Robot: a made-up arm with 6 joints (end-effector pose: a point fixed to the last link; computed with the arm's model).
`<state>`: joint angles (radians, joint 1 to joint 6).
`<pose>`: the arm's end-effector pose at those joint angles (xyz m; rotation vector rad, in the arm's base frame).
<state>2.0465 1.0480 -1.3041 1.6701 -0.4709 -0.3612</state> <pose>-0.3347 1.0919 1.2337 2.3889 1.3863 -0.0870</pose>
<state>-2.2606 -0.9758 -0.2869 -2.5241 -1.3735 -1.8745</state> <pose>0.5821 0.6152 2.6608 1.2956 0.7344 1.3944</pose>
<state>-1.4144 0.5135 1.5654 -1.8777 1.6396 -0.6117</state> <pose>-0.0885 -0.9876 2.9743 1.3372 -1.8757 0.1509</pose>
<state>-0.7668 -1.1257 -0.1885 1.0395 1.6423 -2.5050</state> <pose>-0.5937 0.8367 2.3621 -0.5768 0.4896 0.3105</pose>
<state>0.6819 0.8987 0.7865 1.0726 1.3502 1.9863</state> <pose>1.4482 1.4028 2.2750 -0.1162 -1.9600 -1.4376</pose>
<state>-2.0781 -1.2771 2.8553 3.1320 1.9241 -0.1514</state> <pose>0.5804 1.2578 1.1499 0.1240 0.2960 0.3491</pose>
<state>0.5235 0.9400 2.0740 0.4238 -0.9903 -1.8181</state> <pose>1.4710 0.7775 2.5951 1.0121 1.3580 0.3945</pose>
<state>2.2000 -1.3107 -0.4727 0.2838 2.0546 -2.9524</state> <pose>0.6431 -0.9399 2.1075 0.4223 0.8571 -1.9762</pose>
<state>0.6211 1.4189 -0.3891 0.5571 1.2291 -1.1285</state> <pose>1.4618 1.2070 0.7030 -0.3894 2.0464 0.4310</pose>
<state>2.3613 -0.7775 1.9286 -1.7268 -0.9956 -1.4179</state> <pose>0.9408 -1.1405 2.1406 1.0600 0.7567 -2.2485</pose>
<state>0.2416 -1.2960 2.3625 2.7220 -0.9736 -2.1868</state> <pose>-1.3974 -0.4876 0.8475 -2.2109 1.7249 -0.5249</pose>
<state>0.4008 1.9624 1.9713 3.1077 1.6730 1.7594</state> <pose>1.9703 0.7754 0.6526 0.2791 2.9005 -0.8971</pose>
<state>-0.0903 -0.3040 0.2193 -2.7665 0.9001 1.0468</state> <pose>0.3269 -0.1408 2.9719 1.6496 1.4043 -0.1770</pose>
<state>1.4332 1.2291 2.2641 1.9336 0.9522 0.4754</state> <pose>0.1746 1.8426 2.2939 0.2009 -1.8451 -0.8706</pose>
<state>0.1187 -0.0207 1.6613 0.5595 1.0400 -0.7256</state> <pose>-0.2258 0.1055 3.1920 0.2580 -1.4631 -0.0997</pose>
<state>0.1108 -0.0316 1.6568 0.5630 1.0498 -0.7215</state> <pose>-0.2449 0.1062 3.1868 0.2497 -1.4816 -0.1091</pose>
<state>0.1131 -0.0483 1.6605 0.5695 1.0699 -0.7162</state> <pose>-0.2818 0.1036 3.1729 0.2466 -1.5226 -0.1098</pose>
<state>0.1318 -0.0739 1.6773 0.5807 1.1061 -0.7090</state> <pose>-0.3449 0.0937 3.1439 0.2529 -1.5990 -0.0978</pose>
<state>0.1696 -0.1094 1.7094 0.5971 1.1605 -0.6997</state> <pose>-0.4340 0.0708 3.0950 0.2728 -1.7153 -0.0734</pose>
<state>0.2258 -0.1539 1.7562 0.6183 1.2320 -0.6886</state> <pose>-0.5401 0.0287 3.0236 0.3101 -1.8682 -0.0426</pose>
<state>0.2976 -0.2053 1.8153 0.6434 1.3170 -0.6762</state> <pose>-0.6486 -0.0367 2.9302 0.3675 -2.0487 -0.0151</pose>
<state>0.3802 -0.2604 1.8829 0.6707 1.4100 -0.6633</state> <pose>-0.7430 -0.1240 2.8199 0.4451 -2.2433 -0.0020</pose>
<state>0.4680 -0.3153 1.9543 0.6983 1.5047 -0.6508</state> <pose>-0.8106 -0.2250 2.7023 0.5386 -2.4356 -0.0125</pose>
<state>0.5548 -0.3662 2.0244 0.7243 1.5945 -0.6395</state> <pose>-0.8469 -0.3280 2.5884 0.6402 -2.6099 -0.0500</pose>
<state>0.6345 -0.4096 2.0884 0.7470 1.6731 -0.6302</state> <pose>-0.8558 -0.4210 2.4887 0.7392 -2.7533 -0.1094</pose>
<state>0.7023 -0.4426 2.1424 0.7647 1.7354 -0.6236</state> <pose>-0.8460 -0.4959 2.4106 0.8265 -2.8582 -0.1770</pose>
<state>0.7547 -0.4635 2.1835 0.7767 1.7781 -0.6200</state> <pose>-0.8276 -0.5489 2.3578 0.8952 -2.9234 -0.2360</pose>
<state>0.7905 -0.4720 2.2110 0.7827 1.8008 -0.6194</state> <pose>-0.8083 -0.5801 2.3301 0.9430 -2.9536 -0.2729</pose>
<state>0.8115 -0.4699 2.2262 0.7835 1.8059 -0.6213</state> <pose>-0.7917 -0.5935 2.3236 0.9723 -2.9564 -0.2835</pose>
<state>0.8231 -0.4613 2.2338 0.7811 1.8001 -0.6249</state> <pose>-0.7780 -0.5959 2.3298 0.9895 -2.9434 -0.2760</pose>
